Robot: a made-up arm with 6 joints.
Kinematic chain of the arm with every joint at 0, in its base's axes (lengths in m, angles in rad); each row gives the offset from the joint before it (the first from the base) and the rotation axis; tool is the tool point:
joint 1: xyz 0 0 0.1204 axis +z
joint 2: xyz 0 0 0 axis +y
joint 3: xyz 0 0 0.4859 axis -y
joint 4: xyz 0 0 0 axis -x
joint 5: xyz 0.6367 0 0 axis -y
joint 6: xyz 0 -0.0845 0 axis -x
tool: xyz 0 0 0
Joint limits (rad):
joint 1: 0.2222..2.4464
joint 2: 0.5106..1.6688
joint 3: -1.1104..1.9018
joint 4: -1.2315..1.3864
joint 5: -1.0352..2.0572
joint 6: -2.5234..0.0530
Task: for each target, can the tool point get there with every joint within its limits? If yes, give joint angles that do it. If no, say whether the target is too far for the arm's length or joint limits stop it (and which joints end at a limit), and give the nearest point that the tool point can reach.
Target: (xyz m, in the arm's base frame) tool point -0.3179 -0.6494 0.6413
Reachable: no: joint limits stop it (at a limit: joint 2, joint 3, joint 4) | nearest point -0.0628 -0.1283 -0.0784 | short by 0.924 m
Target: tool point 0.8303 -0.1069 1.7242
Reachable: no: too far | nearest point 0.5122 0.0291 1.1216 | short by 0.695 m
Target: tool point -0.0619 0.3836 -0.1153
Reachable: yes | joints 1.9496 0.6256 -0.7888 -0.0530 -0.0318 -0.3353
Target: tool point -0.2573 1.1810 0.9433
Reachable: no: too far | nearest point -0.1985 0.9111 0.7553 | short by 0.334 m
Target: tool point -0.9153 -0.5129 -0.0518
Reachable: no: joint limits stop it (at a limit: joint 1, joint 2, joint 3) | nearest point -0.1217 -0.0784 -0.0889 | short by 0.905 m
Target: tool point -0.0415 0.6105 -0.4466
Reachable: yes | joints 1.7749 1.4516 0.1008 -0.1851 0.7111 -0.9516
